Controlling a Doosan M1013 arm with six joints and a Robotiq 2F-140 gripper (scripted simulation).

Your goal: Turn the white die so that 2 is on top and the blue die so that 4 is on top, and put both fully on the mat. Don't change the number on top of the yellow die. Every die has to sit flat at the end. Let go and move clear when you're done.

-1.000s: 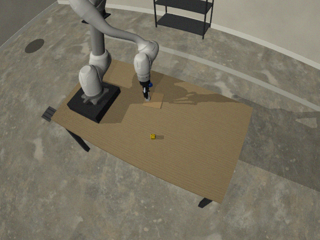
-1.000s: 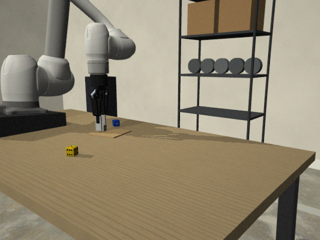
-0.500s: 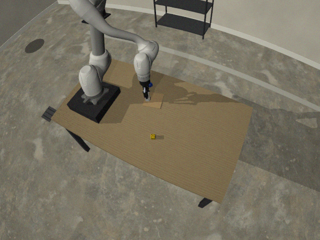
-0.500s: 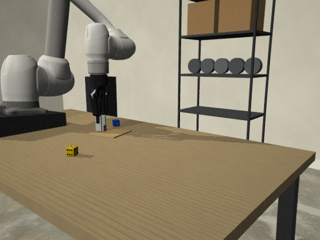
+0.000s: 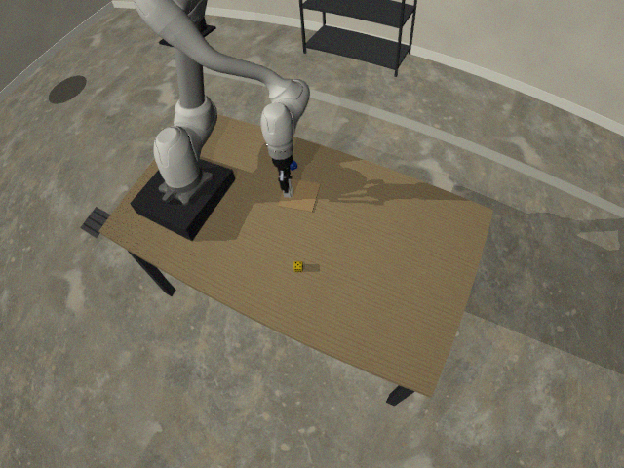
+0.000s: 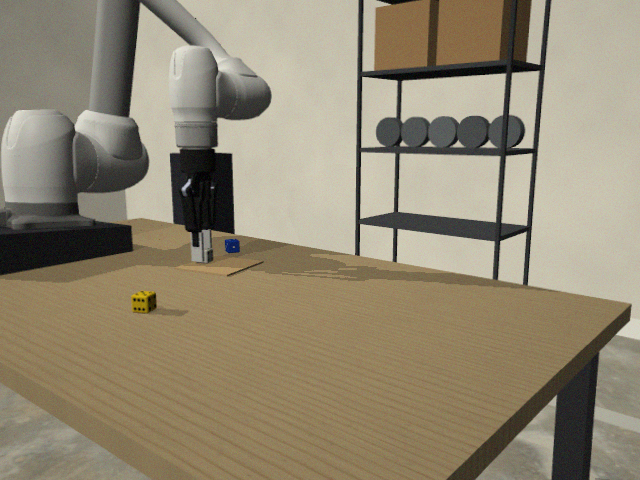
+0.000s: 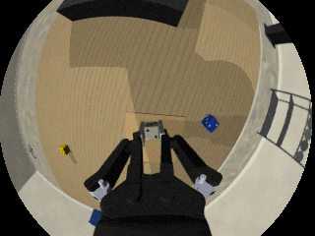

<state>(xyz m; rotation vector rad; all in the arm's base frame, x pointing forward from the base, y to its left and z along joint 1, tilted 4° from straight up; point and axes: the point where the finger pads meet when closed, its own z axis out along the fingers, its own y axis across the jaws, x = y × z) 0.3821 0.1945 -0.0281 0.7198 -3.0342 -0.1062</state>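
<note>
Right now the white die is 20 mm below my hand and 10 mm ahead of it. Also, from my hand: blue die: 130 mm to the left, 60 mm behind, 30 mm below; then mat: 40 mm below, 40 mm ahead, 20 mm to the left; then yellow die: 260 mm to the right, 210 mm ahead, 30 mm below.
</note>
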